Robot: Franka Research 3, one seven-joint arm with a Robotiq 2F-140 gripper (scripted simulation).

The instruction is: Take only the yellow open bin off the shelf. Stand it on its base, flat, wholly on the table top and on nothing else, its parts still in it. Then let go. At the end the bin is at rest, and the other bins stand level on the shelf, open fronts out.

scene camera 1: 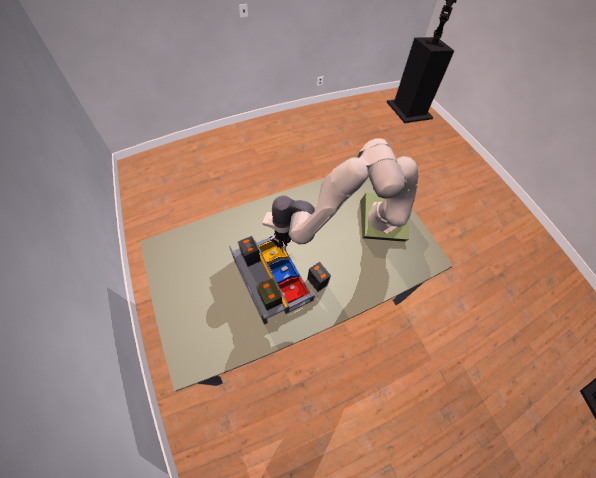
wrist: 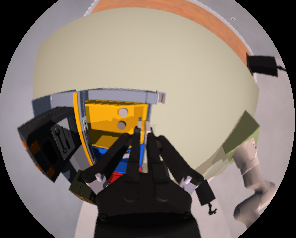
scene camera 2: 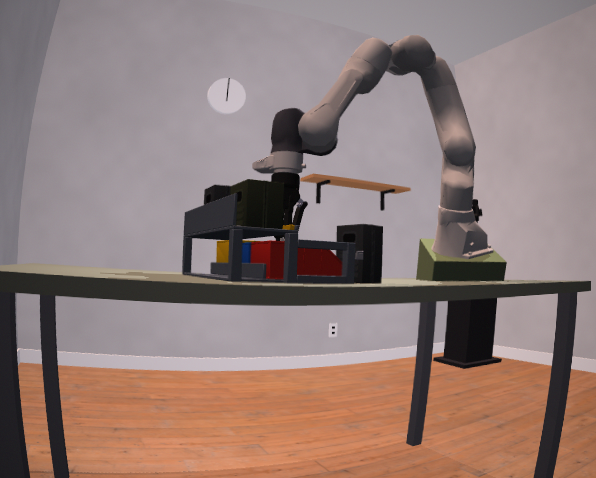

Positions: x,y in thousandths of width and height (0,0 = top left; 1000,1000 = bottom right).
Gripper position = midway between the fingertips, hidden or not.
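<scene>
A yellow bin (wrist: 346,502) is in my sight, and so is a red bin (scene camera 2: 541,549). My own gripper (wrist: 485,515) I can see too.
</scene>
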